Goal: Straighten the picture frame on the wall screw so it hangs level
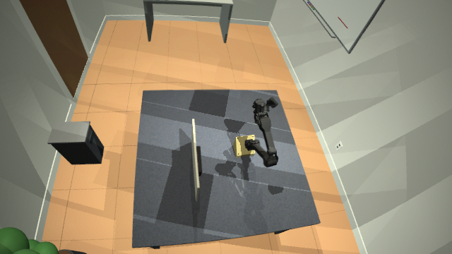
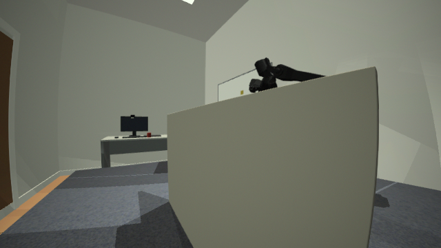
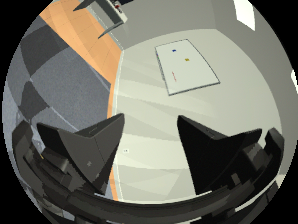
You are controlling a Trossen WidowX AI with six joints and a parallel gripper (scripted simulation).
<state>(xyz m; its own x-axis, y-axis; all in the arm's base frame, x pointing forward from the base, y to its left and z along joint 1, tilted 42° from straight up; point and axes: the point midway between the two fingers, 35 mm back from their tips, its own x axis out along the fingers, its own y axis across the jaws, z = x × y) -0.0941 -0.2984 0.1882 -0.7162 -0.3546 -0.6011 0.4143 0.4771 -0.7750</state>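
Now: the picture frame 53 cm ahead of my gripper tip, 27 cm below it and 22 cm to the left of it. Also, from my gripper tip: wall panel (54 cm ahead, 28 cm below, 21 cm to the left).
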